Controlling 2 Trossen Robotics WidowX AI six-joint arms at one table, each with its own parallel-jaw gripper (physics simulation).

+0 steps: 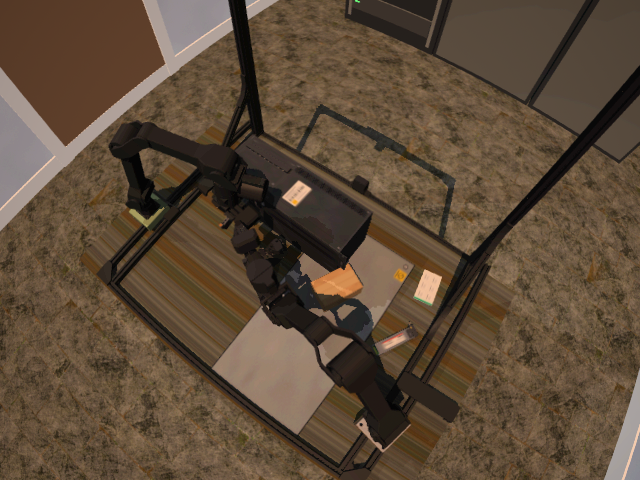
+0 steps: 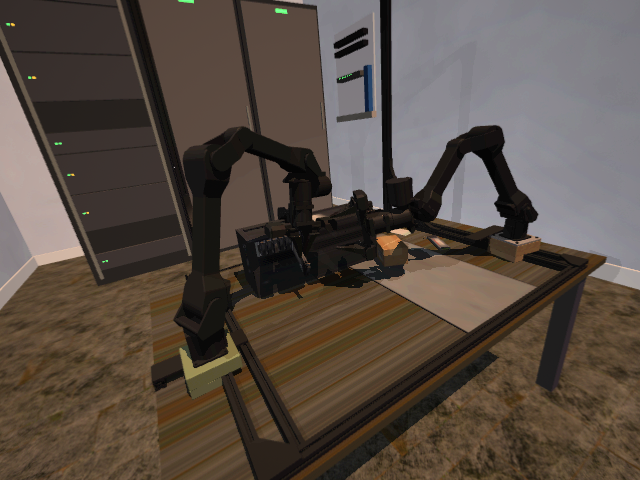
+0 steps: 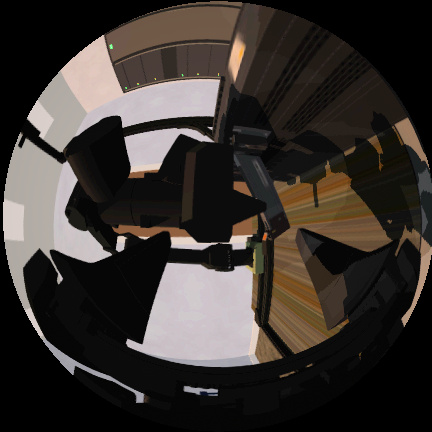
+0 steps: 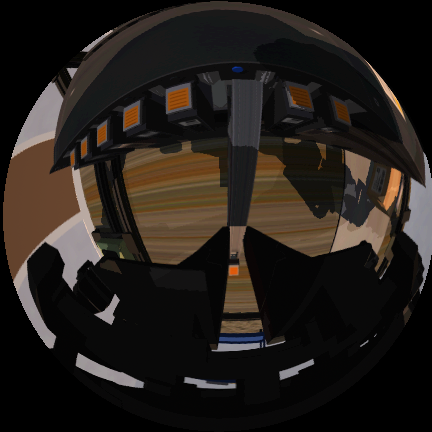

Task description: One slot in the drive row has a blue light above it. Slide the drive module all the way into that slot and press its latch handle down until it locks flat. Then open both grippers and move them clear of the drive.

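Pixels of known places: left gripper, fingertip midpoint: (image 1: 241, 230) (image 2: 333, 232) (image 3: 235, 236) (image 4: 351, 303); right gripper, fingertip midpoint: (image 1: 230, 215) (image 2: 302, 257) (image 3: 262, 206) (image 4: 235, 232); left arm's base, origin of the base link: (image 1: 383, 425) (image 2: 514, 236); right arm's base, origin of the base link: (image 1: 147, 207) (image 2: 208, 351) (image 3: 249, 256).
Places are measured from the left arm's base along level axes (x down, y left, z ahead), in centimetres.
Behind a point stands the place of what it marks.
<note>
The dark drive module (image 3: 265, 195) {z 68.8, x -5.9, y -8.2 cm} (image 4: 242, 185) {z 69.2, x -8.6, y -10.4 cm} is long and slim, with an orange tab at its near end. My right gripper (image 4: 235, 232) {z 69.0, x -6.2, y -6.7 cm} is shut on it near that end. The far end is at the drive row, below the blue light (image 4: 237, 69); most of the module sticks out, and how deep the end sits cannot be told. Drives with orange fronts stand on both sides. The black drive enclosure (image 1: 320, 211) {z 51.0, x -11.4, y -24.3 cm} (image 3: 300, 65) (image 4: 215, 40) stands at the table's back. My left gripper is open and empty, in front of the enclosure, apart from the module.
An orange-brown block (image 1: 338, 283) {z 35.6, x -0.1, y -17.3 cm} (image 2: 391, 250) {z 38.5, x 0.4, y -11.3 cm} lies on the grey mat (image 1: 273, 382) {z 27.5, x 5.9, y 13.5 cm} (image 2: 465, 304) {z 34.4, x 5.9, y 15.7 cm}. A white card (image 1: 428, 286) {z 17.8, x 6.0, y -38.4 cm} and a small labelled piece (image 1: 395, 339) {z 13.7, x 5.2, y -19.3 cm} lie at the right. Black frame rails edge the table. Both arms are close together by the enclosure.
</note>
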